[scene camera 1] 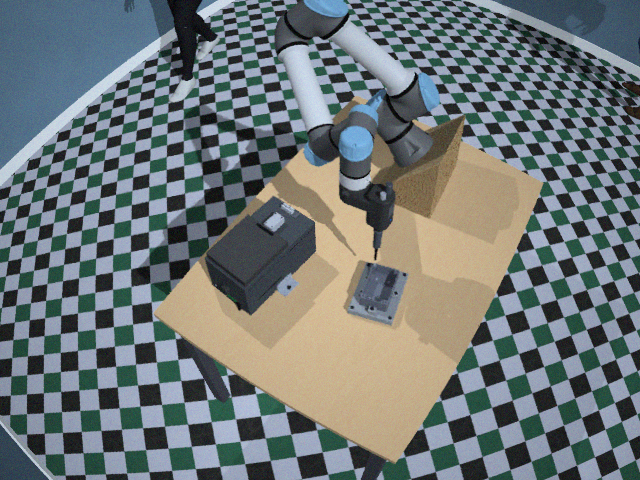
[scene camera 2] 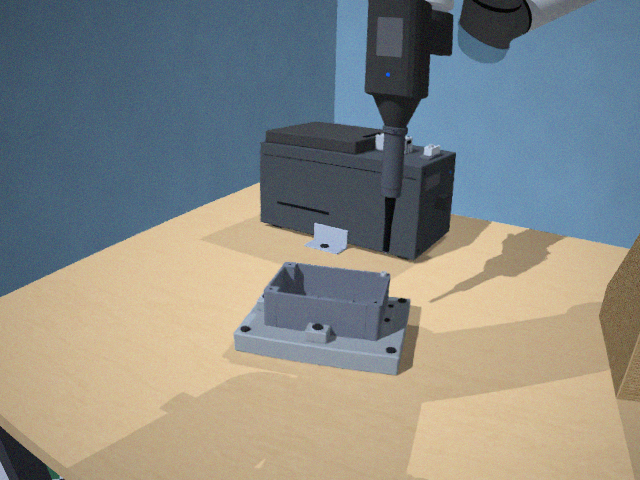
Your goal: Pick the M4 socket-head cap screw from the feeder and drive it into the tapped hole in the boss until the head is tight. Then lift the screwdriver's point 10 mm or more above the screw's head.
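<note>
The screwdriver (scene camera 1: 375,257) (scene camera 2: 386,249) points straight down above the near-right corner of the housing as seen from the feeder side. Its dark bit is bare at the point, and no screw shows on it. In the scene camera 2 view a small light screw head (scene camera 2: 384,273) sits on the corner boss of the grey open housing (scene camera 1: 371,294) (scene camera 2: 321,311), a short gap below the point. Whether the head is fully seated is too small to tell. The housing stands on a light grey base plate (scene camera 1: 379,316) (scene camera 2: 315,357). The dark screw feeder (scene camera 1: 248,253) (scene camera 2: 320,180) stands behind it.
A small metal bracket (scene camera 1: 287,284) (scene camera 2: 331,237) with a dark hole is beside the feeder. A brown wedge-shaped block (scene camera 1: 445,173) (scene camera 2: 622,320) stands near the arm's base on the wooden table (scene camera 1: 330,372) (scene camera 2: 129,320). A person's legs (scene camera 1: 183,46) show on the floor beyond.
</note>
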